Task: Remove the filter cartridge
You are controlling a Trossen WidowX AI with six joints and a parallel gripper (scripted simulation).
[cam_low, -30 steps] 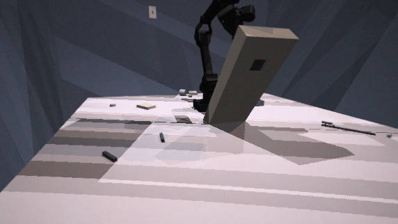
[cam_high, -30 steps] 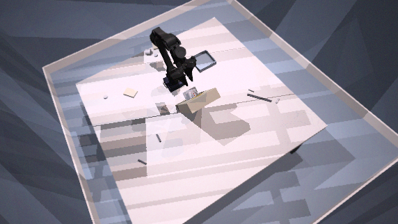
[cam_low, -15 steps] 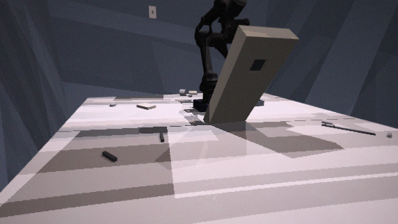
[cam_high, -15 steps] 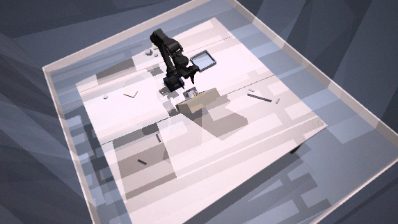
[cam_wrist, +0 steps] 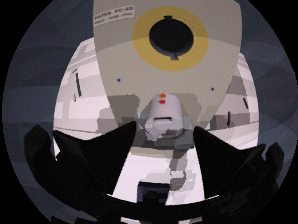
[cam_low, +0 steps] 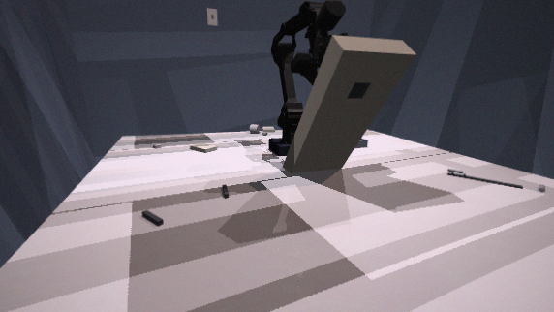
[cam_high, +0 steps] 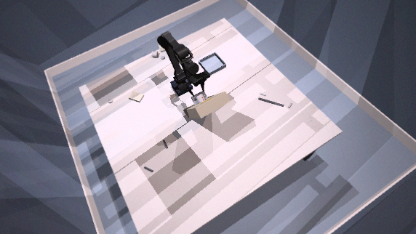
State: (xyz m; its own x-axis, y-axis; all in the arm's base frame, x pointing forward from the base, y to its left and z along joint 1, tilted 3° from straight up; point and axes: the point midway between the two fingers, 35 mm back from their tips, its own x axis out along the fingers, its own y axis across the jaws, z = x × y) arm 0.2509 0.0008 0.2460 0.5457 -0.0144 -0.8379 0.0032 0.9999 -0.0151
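My gripper tip is 20 mm above the round filter cartridge and 10 mm short of it. Also, from my gripper tip: square tray 340 mm behind, 290 mm to the left, 240 mm below.
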